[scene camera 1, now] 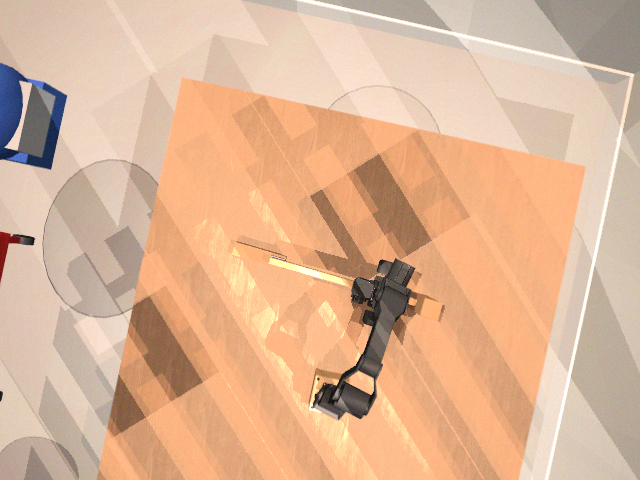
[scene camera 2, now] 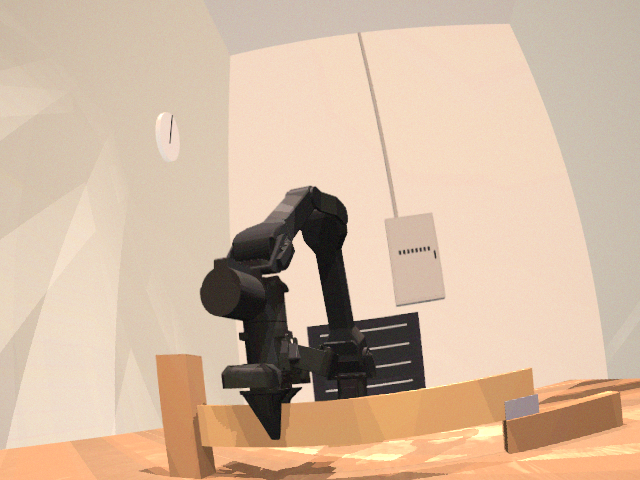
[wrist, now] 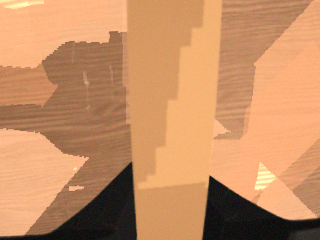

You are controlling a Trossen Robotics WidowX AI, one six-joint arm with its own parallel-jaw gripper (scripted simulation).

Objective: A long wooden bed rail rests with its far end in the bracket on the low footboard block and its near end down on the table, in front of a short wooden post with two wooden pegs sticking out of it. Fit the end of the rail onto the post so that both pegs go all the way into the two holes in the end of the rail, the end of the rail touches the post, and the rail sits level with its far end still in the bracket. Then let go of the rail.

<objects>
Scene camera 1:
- my gripper: 377,290
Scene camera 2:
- my gripper: 278,438
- wooden bed rail: 471,403
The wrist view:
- my gripper: 159,168
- wooden bed rail: 173,60
</objects>
